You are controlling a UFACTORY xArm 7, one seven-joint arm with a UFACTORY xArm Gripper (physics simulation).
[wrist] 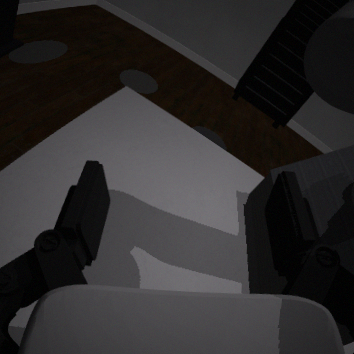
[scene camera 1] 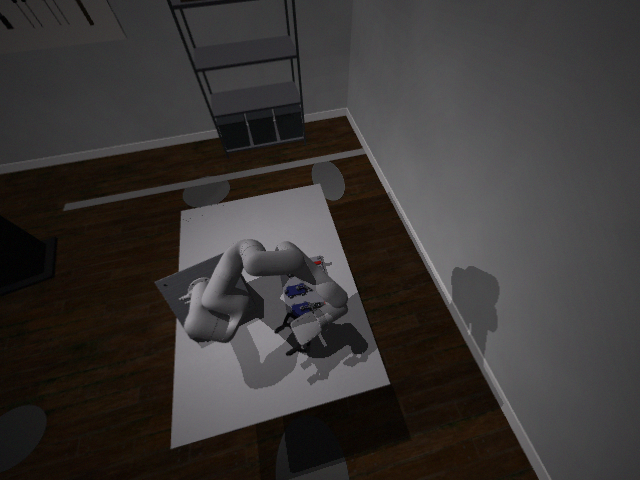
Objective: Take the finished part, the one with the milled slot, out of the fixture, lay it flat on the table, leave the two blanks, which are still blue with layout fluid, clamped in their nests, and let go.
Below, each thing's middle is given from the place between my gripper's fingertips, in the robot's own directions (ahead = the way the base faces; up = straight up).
Now: hand 20 cm short of the fixture plate (scene camera 1: 309, 296), 26 cm to the right of it and 24 cm above it.
